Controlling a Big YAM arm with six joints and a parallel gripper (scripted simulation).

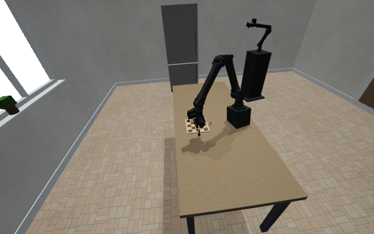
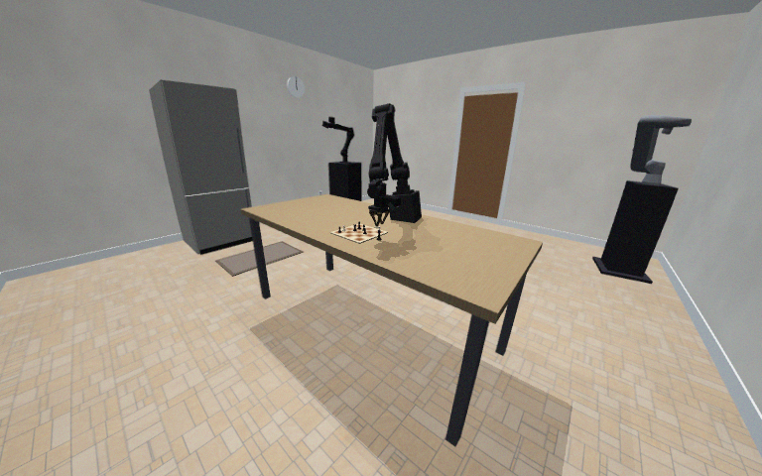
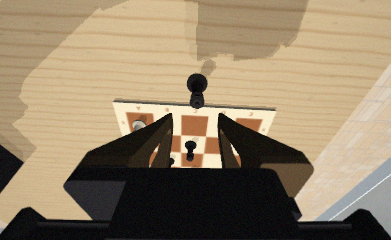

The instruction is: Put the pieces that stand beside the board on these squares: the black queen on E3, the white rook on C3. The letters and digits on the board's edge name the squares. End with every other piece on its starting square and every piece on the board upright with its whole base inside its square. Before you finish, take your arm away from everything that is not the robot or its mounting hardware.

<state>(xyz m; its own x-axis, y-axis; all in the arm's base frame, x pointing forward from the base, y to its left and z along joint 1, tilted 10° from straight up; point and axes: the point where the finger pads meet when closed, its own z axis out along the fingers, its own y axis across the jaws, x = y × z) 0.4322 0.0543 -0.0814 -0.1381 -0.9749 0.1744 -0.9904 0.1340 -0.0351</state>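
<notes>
Now: hand 6 cm above the black queen. From my hand the other things lie so: chessboard 3 cm behind, 14 cm to the right, 8 cm below.
</notes>
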